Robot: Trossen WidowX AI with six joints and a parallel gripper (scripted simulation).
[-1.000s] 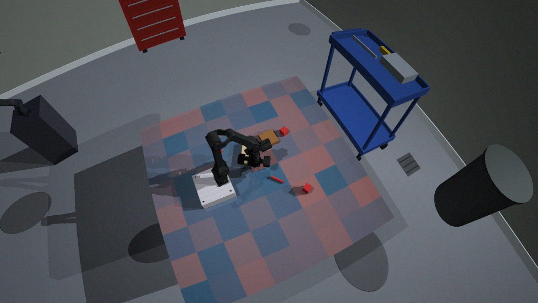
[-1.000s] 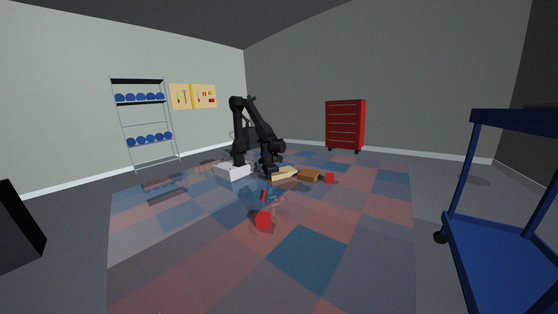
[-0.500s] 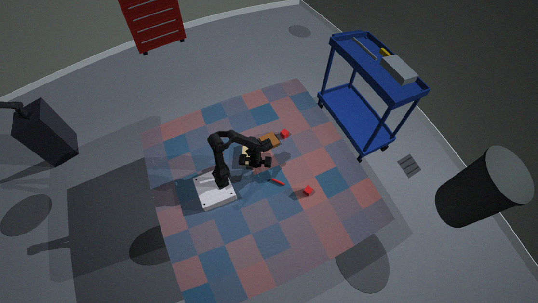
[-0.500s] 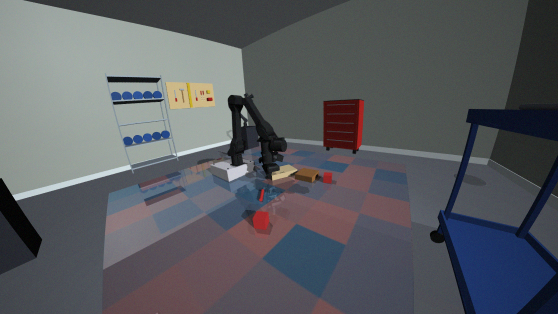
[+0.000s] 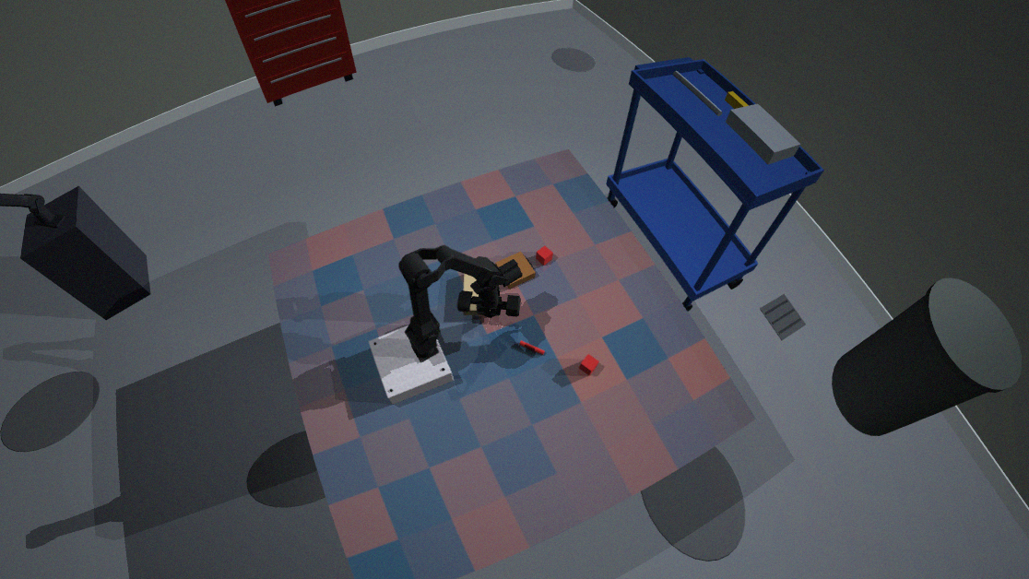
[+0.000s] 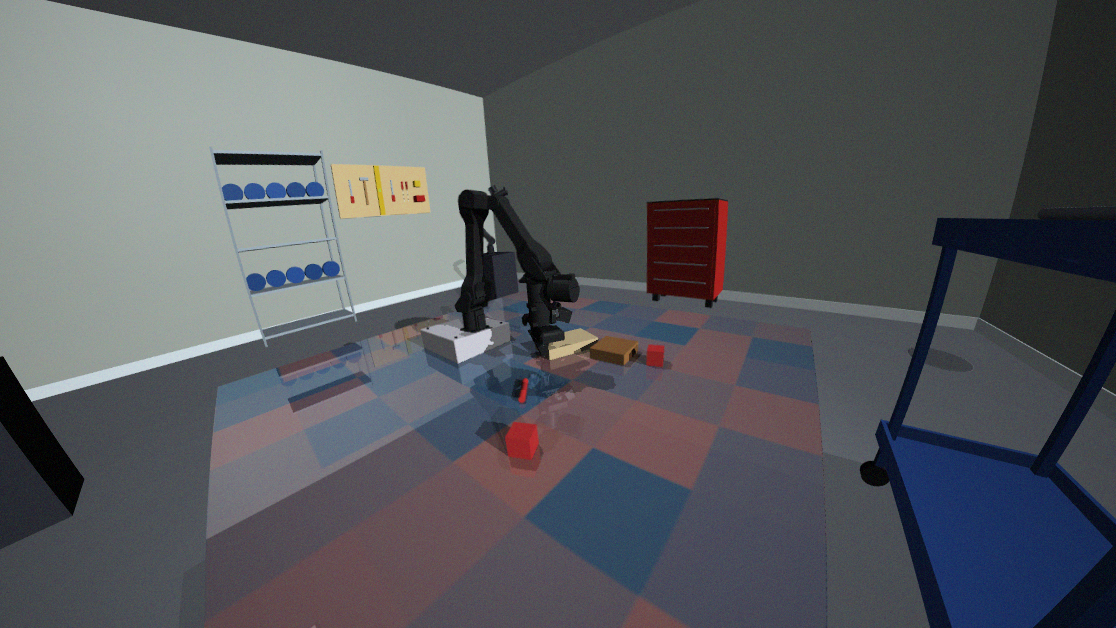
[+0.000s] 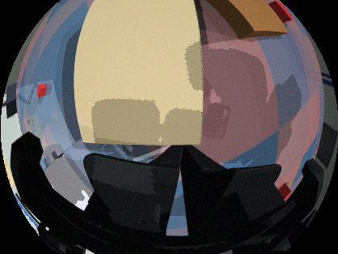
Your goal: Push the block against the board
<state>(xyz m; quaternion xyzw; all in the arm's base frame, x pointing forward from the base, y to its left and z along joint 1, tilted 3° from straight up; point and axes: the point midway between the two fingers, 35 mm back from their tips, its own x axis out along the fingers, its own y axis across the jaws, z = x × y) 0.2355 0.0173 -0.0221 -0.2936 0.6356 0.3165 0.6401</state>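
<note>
The board is 20 mm ahead of my gripper tip and 100 mm to the left of it. Also, from my gripper tip: red stick: 50 mm ahead, 160 mm to the right; then square block: 160 mm ahead, 100 mm to the left; then tiny red piece: 140 mm behind, 190 mm to the left.
</note>
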